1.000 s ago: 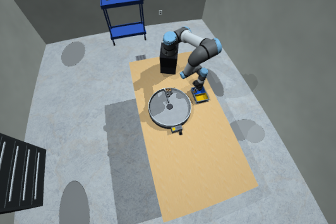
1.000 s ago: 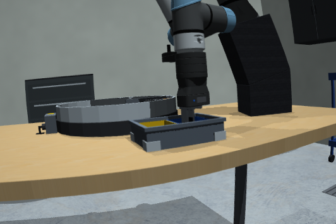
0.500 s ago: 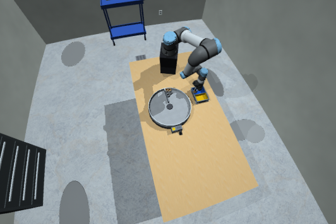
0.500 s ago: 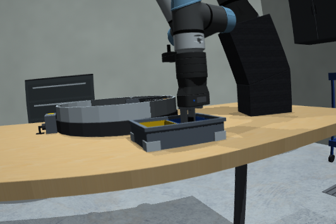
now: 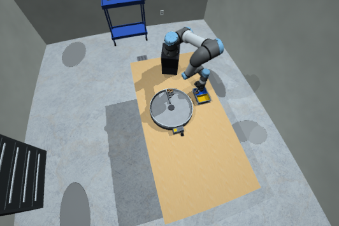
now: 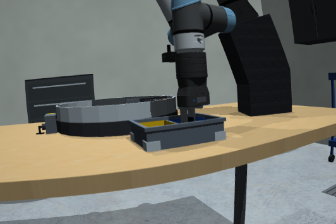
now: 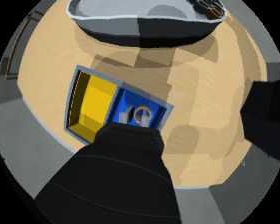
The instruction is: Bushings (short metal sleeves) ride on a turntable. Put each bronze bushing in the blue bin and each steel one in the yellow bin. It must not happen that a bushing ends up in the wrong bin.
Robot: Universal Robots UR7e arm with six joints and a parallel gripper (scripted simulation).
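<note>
The grey two-part tray lies 5 cm ahead of my hand and 2 cm to the left of it. From my hand the other things lie so: round grey turntable (35 cm to the right, 6 cm ahead, 2 cm above).
</note>
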